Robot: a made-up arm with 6 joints.
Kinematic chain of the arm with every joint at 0, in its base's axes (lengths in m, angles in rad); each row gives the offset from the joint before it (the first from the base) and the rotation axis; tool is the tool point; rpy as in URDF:
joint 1: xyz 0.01 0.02 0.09 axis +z
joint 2: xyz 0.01 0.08 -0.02 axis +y
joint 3: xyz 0.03 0 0.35 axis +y
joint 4: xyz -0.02 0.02 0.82 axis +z
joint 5: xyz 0 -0.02 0.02 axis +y
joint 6: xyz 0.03 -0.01 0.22 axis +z
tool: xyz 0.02 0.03 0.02 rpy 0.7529 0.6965 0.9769
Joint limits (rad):
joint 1: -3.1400..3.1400
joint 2: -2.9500..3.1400
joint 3: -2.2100..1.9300
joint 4: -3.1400..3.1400
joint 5: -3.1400..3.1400
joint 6: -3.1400..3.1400
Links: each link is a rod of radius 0.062 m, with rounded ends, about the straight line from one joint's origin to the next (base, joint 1, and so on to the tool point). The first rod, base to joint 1, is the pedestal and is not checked.
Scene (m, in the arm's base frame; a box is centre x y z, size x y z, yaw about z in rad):
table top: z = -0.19
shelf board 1: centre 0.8 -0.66 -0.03 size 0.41 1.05 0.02 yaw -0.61
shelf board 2: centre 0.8 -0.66 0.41 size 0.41 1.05 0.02 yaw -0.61
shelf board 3: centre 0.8 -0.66 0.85 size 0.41 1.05 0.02 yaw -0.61
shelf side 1: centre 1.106 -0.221 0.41 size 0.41 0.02 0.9 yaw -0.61
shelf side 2: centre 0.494 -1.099 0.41 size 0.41 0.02 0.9 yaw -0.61
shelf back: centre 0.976 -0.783 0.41 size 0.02 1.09 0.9 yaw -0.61
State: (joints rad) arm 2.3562 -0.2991 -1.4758 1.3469 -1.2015 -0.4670
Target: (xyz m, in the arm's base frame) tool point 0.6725 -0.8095 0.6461
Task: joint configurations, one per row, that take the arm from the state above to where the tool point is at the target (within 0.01 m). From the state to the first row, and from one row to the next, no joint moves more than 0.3 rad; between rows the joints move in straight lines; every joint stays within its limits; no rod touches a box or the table.
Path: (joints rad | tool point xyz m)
1: 2.3151 -0.1460 -1.6243 1.3103 -1.4478 -0.4427 | 0.7185 -0.5635 0.1694
2: 2.2741 0.0072 -1.7729 1.2738 -1.6942 -0.4184 | 0.6298 -0.4976 0.1711
3: 2.2330 0.1603 -1.9214 1.2372 -1.9405 -0.3941 | 0.5359 -0.4347 0.1684
4: 2.1920 0.3135 -2.0700 1.2006 -2.1869 -0.3699 | 0.4395 -0.3773 0.1622
5: 2.0572 0.3037 -1.7838 1.2475 -1.8965 -0.3994 | 0.4497 -0.5184 0.3809
6: 1.9225 0.2938 -1.4976 1.2945 -1.6061 -0.4290 | 0.3855 -0.6089 0.6461
7: 2.0117 0.1056 -1.3458 1.3313 -1.3854 -0.4525 | 0.4764 -0.6849 0.6629
8: 2.1008 -0.0826 -1.1941 1.3681 -1.1647 -0.4760 | 0.5727 -0.7530 0.6634
9: 2.1900 -0.2707 -1.0423 1.4049 -0.9439 -0.4995 | 0.6725 -0.8095 0.6462

